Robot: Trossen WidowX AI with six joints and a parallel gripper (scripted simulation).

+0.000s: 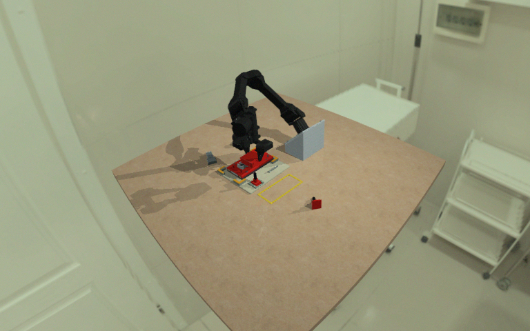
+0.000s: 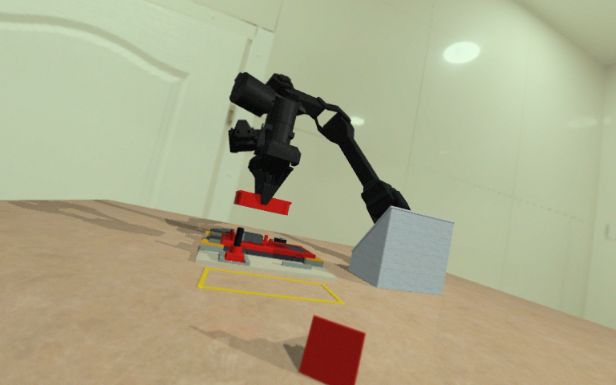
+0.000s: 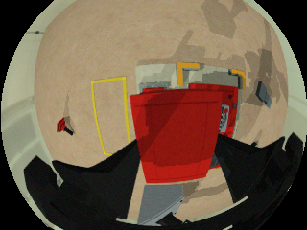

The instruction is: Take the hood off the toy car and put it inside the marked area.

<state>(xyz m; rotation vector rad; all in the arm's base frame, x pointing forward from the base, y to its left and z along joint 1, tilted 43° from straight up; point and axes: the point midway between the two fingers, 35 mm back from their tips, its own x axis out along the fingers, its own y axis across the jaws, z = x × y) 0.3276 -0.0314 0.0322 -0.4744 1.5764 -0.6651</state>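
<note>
Right now my gripper tip is 40 mm past the grey base plate, 60 mm to the left of it and 100 mm above it. Round my gripper tip: red hood (right at my gripper tip).
</note>
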